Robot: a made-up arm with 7 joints. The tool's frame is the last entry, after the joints.
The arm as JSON. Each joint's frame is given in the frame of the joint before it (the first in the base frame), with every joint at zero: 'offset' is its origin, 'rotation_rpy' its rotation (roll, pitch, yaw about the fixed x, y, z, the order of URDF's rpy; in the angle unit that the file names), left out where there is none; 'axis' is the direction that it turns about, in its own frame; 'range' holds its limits. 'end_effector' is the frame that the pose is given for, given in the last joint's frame.
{
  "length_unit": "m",
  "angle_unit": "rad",
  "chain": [
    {
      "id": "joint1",
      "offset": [
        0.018,
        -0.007,
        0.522
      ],
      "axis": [
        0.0,
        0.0,
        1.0
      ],
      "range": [
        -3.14,
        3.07
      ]
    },
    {
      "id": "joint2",
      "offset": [
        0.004,
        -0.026,
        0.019
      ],
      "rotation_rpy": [
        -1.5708,
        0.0,
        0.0
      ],
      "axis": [
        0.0,
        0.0,
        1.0
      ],
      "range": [
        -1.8,
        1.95
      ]
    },
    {
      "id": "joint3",
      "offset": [
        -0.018,
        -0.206,
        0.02
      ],
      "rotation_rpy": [
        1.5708,
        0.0,
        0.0
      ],
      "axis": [
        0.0,
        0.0,
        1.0
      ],
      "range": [
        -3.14,
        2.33
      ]
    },
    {
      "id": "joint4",
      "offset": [
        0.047,
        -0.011,
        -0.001
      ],
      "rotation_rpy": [
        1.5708,
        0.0,
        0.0
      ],
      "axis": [
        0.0,
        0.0,
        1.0
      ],
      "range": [
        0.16,
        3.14
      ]
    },
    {
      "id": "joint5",
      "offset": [
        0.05,
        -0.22,
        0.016
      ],
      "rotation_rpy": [
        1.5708,
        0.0,
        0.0
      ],
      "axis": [
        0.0,
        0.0,
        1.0
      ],
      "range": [
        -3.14,
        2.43
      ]
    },
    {
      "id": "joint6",
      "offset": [
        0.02,
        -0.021,
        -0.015
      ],
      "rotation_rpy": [
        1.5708,
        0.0,
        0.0
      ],
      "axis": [
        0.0,
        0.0,
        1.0
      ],
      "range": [
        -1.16,
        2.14
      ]
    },
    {
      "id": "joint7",
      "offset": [
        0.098,
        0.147,
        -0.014
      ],
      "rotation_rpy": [
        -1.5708,
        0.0,
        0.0
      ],
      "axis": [
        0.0,
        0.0,
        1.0
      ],
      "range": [
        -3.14,
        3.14
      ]
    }
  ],
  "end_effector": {
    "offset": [
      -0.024,
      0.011,
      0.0
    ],
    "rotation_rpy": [
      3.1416,
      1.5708,
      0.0
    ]
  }
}
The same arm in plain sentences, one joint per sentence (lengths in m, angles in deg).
The arm has seven revolute joints in a row. What follows holds with every joint at zero, and every direction is one of the base frame's. Joint 1 is mounted 0.018 m along +x and 0.007 m along -y and 0.522 m along +z from the base frame's origin and rotates about +z, from -179.91 to 175.9 deg. Joint 2 is mounted 0.004 m along +x and 0.026 m along -y and 0.019 m along +z from joint 1 and rotates about +y, from -103.13 to 111.73 deg. Joint 3 is mounted 0.018 m along -x and 0.02 m along +y and 0.206 m along +z from joint 2 and rotates about +z, from -179.91 to 133.5 deg. Joint 4 is mounted 0.047 m along +x and 0.011 m along -y and 0.001 m along -z from joint 3 and rotates about -y, from 9.17 to 179.91 deg. Joint 5 is mounted 0.05 m along +x and 0.016 m along -y and 0.22 m along -z from joint 4 and rotates about -z, from -179.91 to 139.23 deg. Joint 6 is mounted 0.02 m along +x and 0.021 m along +y and 0.015 m along +z from joint 5 and rotates about +y, from -66.46 to 122.61 deg. Joint 7 is mounted 0.098 m along +x and 0.014 m along -y and 0.147 m along -z from joint 6 and rotates about -z, from -179.91 to 179.91 deg. The tool frame, which is the frame that the pose is given for, is mounted 0.024 m along -x and 0.011 m along -y from joint 7; its axes are the base frame's turned by roll 0, pitch -90 and yaw 0 deg (as in URDF: about the fixed x, then y, then z).
